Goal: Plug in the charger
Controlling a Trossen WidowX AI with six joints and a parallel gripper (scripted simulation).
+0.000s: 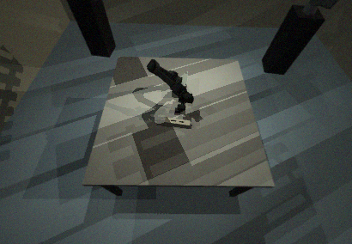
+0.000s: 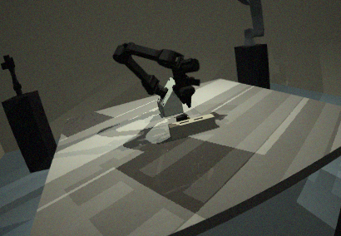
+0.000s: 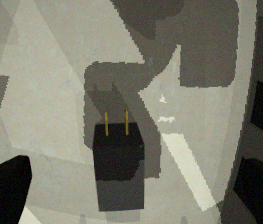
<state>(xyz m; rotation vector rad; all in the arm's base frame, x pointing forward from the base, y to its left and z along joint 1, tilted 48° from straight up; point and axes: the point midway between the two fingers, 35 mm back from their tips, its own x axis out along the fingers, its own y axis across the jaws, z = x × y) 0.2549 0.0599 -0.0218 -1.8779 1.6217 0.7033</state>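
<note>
The blocky charger is 7 cm below my gripper tip, 2 cm to the right of it and 1 cm behind it.
</note>
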